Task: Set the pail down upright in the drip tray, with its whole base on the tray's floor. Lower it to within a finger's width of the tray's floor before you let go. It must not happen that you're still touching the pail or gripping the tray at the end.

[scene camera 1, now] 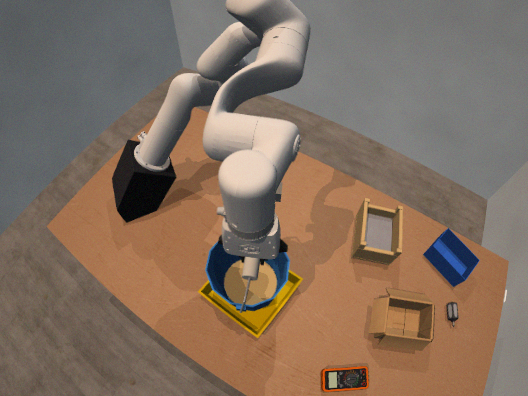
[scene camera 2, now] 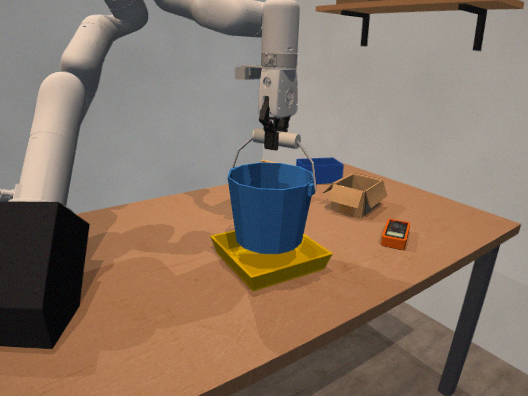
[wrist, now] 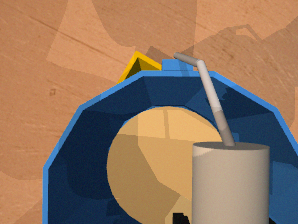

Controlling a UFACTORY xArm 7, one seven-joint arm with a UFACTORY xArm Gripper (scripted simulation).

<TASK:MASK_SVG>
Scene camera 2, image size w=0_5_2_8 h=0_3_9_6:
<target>gripper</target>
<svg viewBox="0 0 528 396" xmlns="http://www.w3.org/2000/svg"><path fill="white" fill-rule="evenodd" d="M297 67L262 66L258 111L260 115L259 122L263 124L265 131L265 149L278 150L279 132L277 131L287 132L290 117L297 112Z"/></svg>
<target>blue pail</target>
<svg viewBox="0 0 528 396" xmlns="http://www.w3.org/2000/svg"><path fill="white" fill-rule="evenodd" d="M255 128L252 138L238 149L232 165L233 168L230 169L228 174L236 241L244 249L260 254L286 253L294 250L302 243L311 197L317 191L314 162L300 144L301 136L299 134L277 131L279 132L278 146L298 149L300 146L312 164L312 172L299 166L283 163L253 163L234 167L240 150L251 140L264 144L264 129Z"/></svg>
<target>yellow drip tray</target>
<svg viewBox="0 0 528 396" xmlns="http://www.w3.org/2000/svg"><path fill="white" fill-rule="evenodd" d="M211 236L216 253L252 291L324 270L332 256L329 250L305 234L303 235L302 243L295 250L282 254L259 254L244 249L236 241L235 230Z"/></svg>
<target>cardboard box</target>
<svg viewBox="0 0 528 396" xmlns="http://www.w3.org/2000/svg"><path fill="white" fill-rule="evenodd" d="M323 192L324 194L331 190L329 196L331 210L359 218L372 211L380 204L380 201L388 196L382 179L351 173L333 182Z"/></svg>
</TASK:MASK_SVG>
